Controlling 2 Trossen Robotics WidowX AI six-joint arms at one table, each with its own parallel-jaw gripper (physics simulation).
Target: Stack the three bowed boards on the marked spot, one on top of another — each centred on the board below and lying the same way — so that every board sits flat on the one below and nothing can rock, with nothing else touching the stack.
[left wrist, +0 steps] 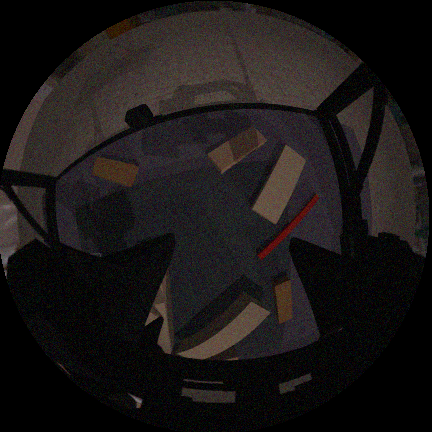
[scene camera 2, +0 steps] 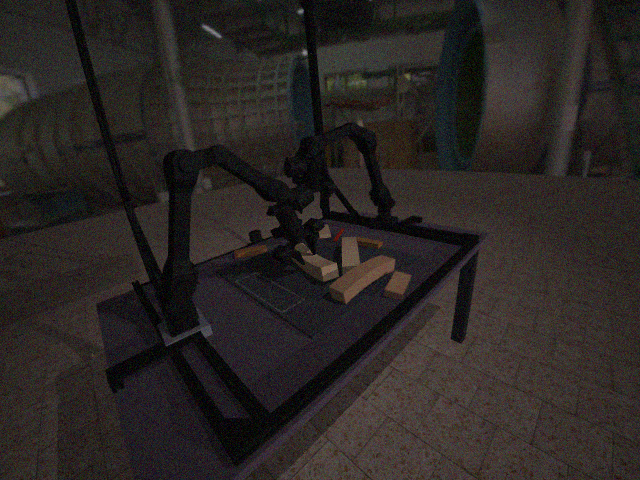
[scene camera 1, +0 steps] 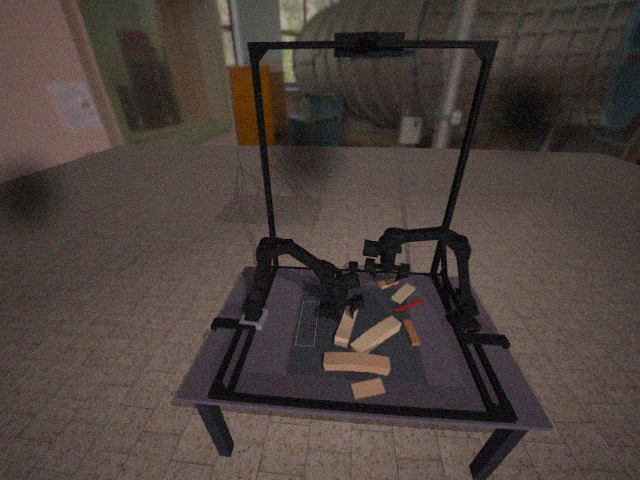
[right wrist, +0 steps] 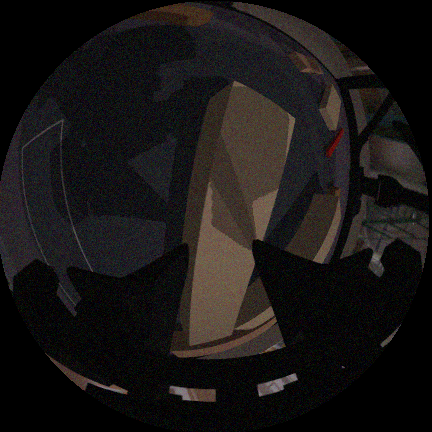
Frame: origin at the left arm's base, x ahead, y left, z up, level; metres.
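Where they show: left gripper, between the fingertips: [left wrist: 234, 242] [scene camera 2: 311, 211] [scene camera 1: 385, 279]; right gripper, between the fingertips: [left wrist: 152, 313] [scene camera 2: 309, 259] [scene camera 1: 347, 319] [right wrist: 220, 247]; left arm's base, origin of its link: [left wrist: 360, 245] [scene camera 2: 384, 218] [scene camera 1: 464, 318] [right wrist: 360, 184]; right arm's base, origin of its link: [scene camera 2: 182, 324] [scene camera 1: 253, 315].
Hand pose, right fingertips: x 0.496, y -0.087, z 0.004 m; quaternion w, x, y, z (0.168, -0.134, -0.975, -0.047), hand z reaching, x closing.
Things, the pixels of their top centre, and the offset from my right fingertips.
- second pale bowed board, centre of its top: [right wrist: 309, 273] [left wrist: 217, 343] [scene camera 2: 349, 245] [scene camera 1: 377, 330] dx -0.098, dy +0.099, dz +0.023 m
- tan bowed board, centre of its top: [right wrist: 245, 338] [scene camera 2: 365, 267] [scene camera 1: 357, 358] dx +0.015, dy +0.201, dz +0.016 m
- red stick, centre of its top: [left wrist: 294, 224] [right wrist: 339, 139] [scene camera 1: 409, 304] dx -0.316, dy -0.055, dz -0.023 m
- pale block, centre of its top: [left wrist: 282, 180] [right wrist: 334, 103] [scene camera 2: 323, 229] [scene camera 1: 403, 291] dx -0.321, dy -0.135, dz -0.017 m
- orange-brown block, centre of its top: [left wrist: 284, 304] [scene camera 2: 366, 240] [scene camera 1: 411, 330] dx -0.249, dy +0.096, dz -0.015 m
- tan block, centre of its top: [scene camera 2: 398, 280] [scene camera 1: 367, 386] dx +0.004, dy +0.291, dz -0.014 m
A pale bowed board [scene camera 1: 345, 330] [scene camera 2: 321, 267] [right wrist: 217, 285] lies on the dark mat. My right gripper [scene camera 1: 354, 304] [right wrist: 220, 247] is shut on it near its far end, one finger against each side. A second pale bowed board [scene camera 1: 375, 334] [scene camera 2: 350, 251] [left wrist: 230, 335] [right wrist: 315, 220] lies diagonally to its right in scene camera 1. A tan bowed board [scene camera 1: 356, 363] [scene camera 2: 361, 279] lies crosswise nearer the front edge. The marked outline [scene camera 1: 299, 322] [scene camera 2: 279, 285] [right wrist: 43, 134] is left of the boards, with no board on it. My left gripper [scene camera 1: 386, 269] [left wrist: 234, 242] is open and empty, above the back of the table.
A red stick [scene camera 1: 409, 305] [left wrist: 288, 227], a pale block [scene camera 1: 403, 293] [left wrist: 280, 185] and an orange-brown block [scene camera 1: 412, 332] [left wrist: 283, 300] lie at the right. A tan block [scene camera 1: 368, 388] [scene camera 2: 398, 284] lies at the front. Two more blocks [left wrist: 237, 150] [left wrist: 115, 171] lie at the back.
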